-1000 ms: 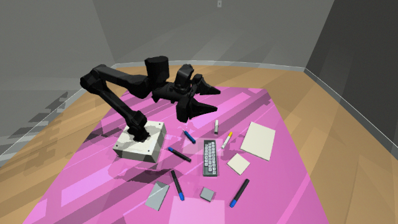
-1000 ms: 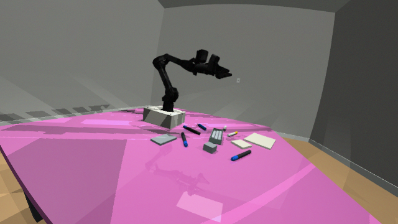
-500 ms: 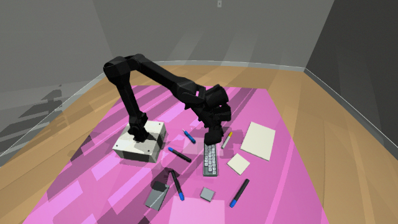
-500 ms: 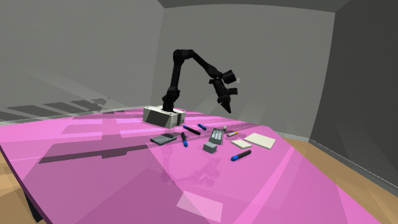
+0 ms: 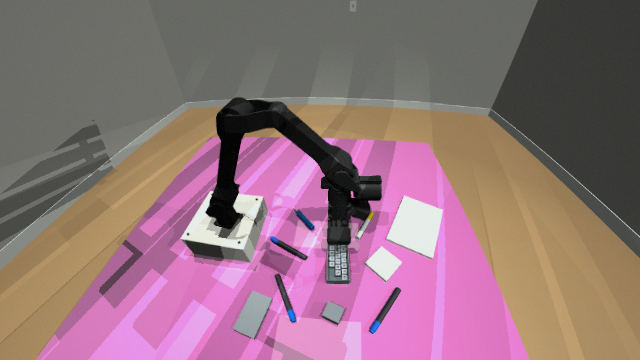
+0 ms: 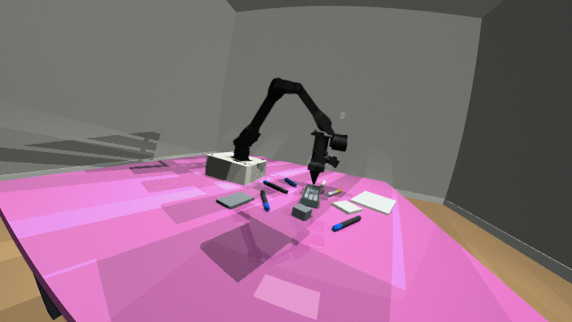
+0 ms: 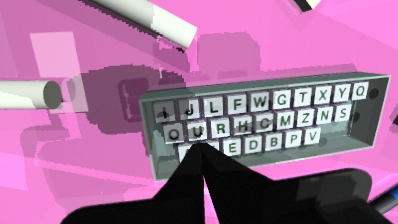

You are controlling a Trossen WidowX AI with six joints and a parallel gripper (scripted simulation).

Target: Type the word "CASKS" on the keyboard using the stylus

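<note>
Now: the blue stylus 15 cm behind my gripper tip, 6 cm to the left of it and 3 cm below it. From my gripper tip the other things lie so: grey block (24 cm to the right, 3 cm below, 3 cm ahead); stylus tip (17 cm behind, 8 cm to the left, 3 cm below); white-and-yellow marker (9 cm ahead, 8 cm to the left, 3 cm below).
</note>
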